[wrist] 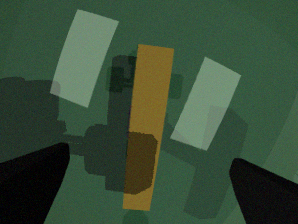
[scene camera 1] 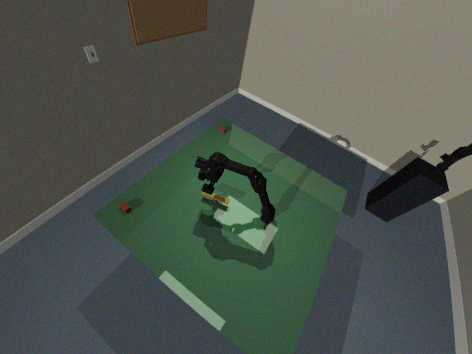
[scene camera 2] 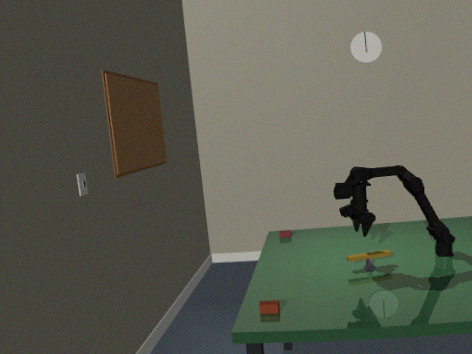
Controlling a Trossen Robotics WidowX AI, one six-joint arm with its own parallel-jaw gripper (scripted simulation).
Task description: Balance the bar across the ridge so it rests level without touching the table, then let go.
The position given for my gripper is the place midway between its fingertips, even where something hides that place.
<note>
My gripper [scene camera 2: 360, 234] is open, with nothing in its grasp. Also in view: a yellow bar [wrist: 151, 83].
My gripper also shows in the wrist view [wrist: 153, 161].
</note>
